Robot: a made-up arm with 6 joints.
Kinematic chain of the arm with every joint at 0, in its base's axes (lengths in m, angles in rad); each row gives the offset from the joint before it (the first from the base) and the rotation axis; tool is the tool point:
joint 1: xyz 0 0 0.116 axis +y
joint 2: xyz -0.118 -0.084 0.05 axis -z
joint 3: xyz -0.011 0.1 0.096 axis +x
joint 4: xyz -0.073 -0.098 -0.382 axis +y
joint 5: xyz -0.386 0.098 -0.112 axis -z
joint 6: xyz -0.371 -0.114 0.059 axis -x
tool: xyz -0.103 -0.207 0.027
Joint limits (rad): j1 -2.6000..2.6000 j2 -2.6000..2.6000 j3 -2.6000..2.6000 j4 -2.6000..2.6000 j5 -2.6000..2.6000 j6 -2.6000..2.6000
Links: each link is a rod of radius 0.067 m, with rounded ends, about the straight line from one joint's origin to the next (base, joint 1, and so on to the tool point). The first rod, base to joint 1, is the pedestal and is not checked.
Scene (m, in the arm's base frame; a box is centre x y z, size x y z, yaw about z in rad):
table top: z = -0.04
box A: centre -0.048 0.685 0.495 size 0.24 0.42 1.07 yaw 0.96
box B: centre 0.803 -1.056 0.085 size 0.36 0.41 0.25 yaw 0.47
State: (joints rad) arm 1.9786 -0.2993 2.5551 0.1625 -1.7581 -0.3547
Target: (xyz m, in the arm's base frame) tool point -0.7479 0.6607 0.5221
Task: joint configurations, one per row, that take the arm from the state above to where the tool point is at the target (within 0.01 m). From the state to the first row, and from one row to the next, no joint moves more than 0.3 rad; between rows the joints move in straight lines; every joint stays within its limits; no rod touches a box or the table.
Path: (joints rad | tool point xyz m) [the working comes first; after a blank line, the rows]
Joints at the target: 0.7041 -0.2605 1.8827 -0.2934 -0.8423 -0.6260
Straight joint move there: touches box A.

1: 1.8562 -0.4459 2.4397 0.0821 -1.5098 -0.3657 | 0.3600 0.5402 0.6644
2: 1.7338 -0.5926 2.3244 0.0016 -1.2616 -0.3768 | 0.2142 0.4289 0.9327
3: 1.6114 -0.7392 2.2090 -0.0788 -1.0133 -0.3878 | 0.0382 0.2488 1.1365
4: 1.3846 -0.6196 2.1274 -0.1325 -0.9705 -0.4473 | -0.2284 0.3550 1.0879
5: 1.1578 -0.4999 2.0458 -0.1861 -0.9278 -0.5069 | -0.4640 0.4608 0.9589
6: 0.9309 -0.3802 1.9643 -0.2397 -0.8850 -0.5664 | -0.6437 0.5636 0.7632
7: 0.7041 -0.2605 1.8827 -0.2934 -0.8423 -0.6260 | -0.7479 0.6607 0.5221

